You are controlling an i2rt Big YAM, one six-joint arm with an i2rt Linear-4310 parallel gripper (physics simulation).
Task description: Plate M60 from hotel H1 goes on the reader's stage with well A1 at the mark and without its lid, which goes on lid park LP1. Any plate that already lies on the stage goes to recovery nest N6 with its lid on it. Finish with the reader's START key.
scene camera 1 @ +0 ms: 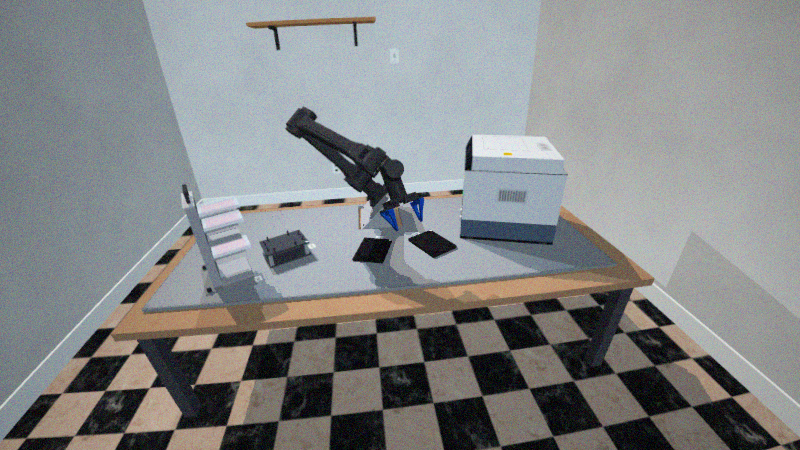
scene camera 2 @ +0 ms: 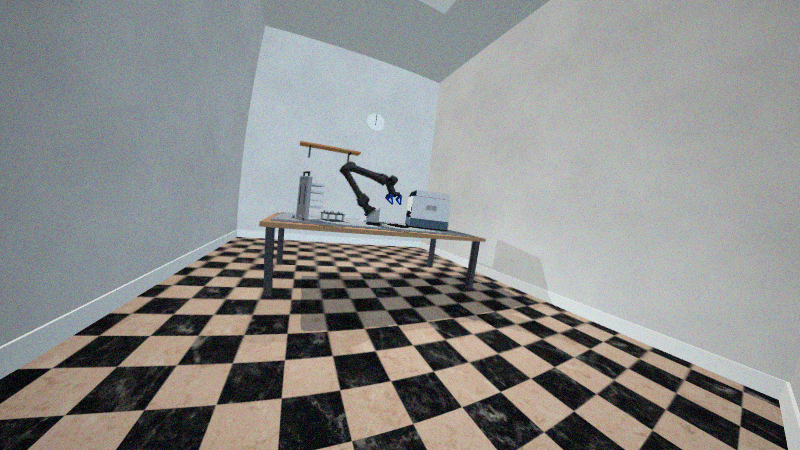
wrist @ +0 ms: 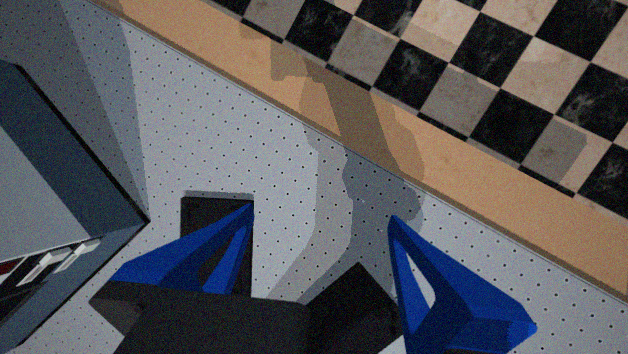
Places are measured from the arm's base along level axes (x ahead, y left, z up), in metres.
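Pixels of known places: gripper, fingertip midpoint: (scene camera 1: 409,226) (scene camera 2: 396,204) (wrist: 319,215); arm's base, link origin: (scene camera 1: 380,195) (scene camera 2: 370,212).
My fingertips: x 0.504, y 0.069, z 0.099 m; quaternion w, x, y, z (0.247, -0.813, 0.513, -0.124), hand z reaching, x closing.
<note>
Ahead of a thing's pixels: the offset from my fingertips to its middle. "spot": to the spot under its first point. Level surfaces: height alone.
My gripper (scene camera 1: 408,224) (scene camera 2: 394,202) (wrist: 319,215) is open and empty, with blue fingers pointing down above the mat. The plate hotel @(0.090 m back, 0.673 m right, 0.014 m down) (scene camera 1: 199,237) (scene camera 2: 303,195) stands at the left; light plates with pinkish tops lie on its shelves, their labels unreadable. The white and navy reader @(0.317 m back, 0.469 m left, 0.012 m down) (scene camera 1: 511,195) (scene camera 2: 430,211) (wrist: 45,185) stands to the right of the gripper. Its stage, any plate on it and the START key cannot be made out. Two flat black pads lie below the gripper: a left one @(0.166 m back, 0.125 m right, 0.179 m down) (scene camera 1: 372,250) (wrist: 357,295) and a right one @(0.177 m back, 0.115 m left, 0.180 m down) (scene camera 1: 432,244) (wrist: 192,212). I cannot tell which is LP1 or N6.
A dark raised stand with short pegs @(spot: 0.154 m back, 0.453 m right, 0.129 m down) (scene camera 1: 286,246) (scene camera 2: 332,214) is between the hotel and the left pad. The grey perforated mat @(0.189 m down) (scene camera 1: 330,279) (wrist: 220,125) lies on the wooden table (scene camera 1: 335,317) (wrist: 210,55). A wall shelf (scene camera 1: 311,22) (scene camera 2: 330,148) hangs behind the arm.
</note>
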